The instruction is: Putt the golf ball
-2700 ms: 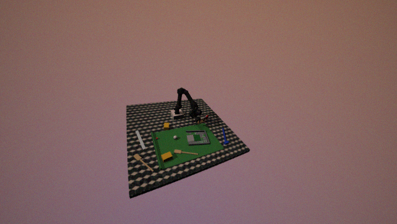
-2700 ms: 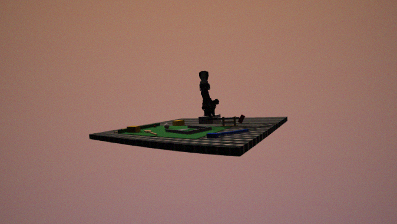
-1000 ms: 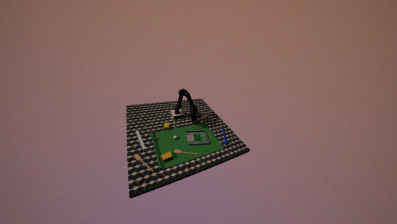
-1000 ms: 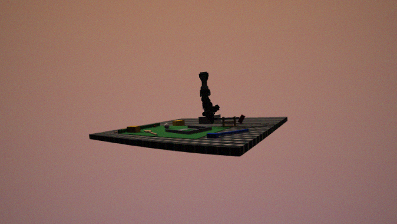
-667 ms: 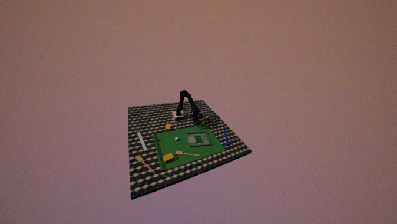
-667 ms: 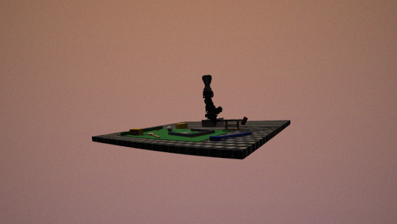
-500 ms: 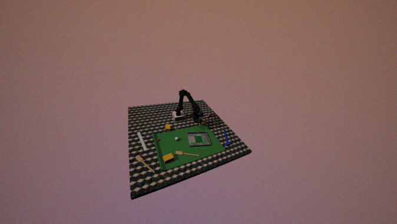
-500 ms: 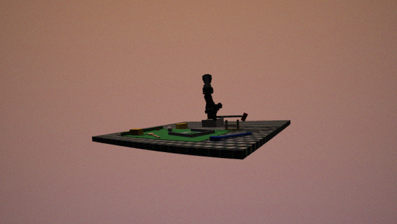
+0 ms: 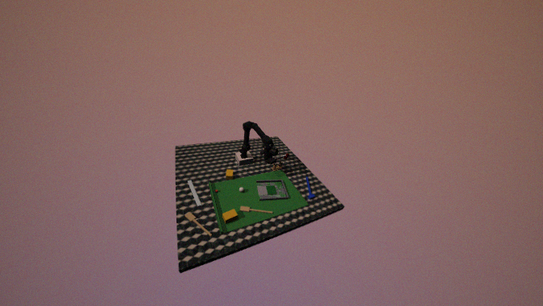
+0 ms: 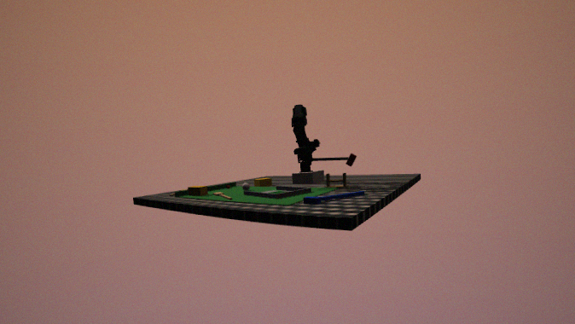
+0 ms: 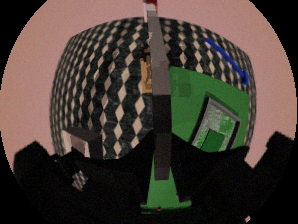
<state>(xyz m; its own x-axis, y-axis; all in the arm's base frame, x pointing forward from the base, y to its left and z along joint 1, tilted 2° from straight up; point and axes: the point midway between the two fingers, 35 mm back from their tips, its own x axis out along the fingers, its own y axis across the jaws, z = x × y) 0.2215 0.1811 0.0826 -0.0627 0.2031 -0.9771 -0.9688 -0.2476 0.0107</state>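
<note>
My gripper tip is 110 mm to the right of the red putter, 30 mm past it and 20 mm below it. Also, from my gripper tip: white golf ball (300 mm to the right, 190 mm ahead, 100 mm below); then green mat (260 mm ahead, 170 mm to the right, 120 mm below); then small wooden rack (130 mm to the left, 90 mm below, 50 mm behind).
</note>
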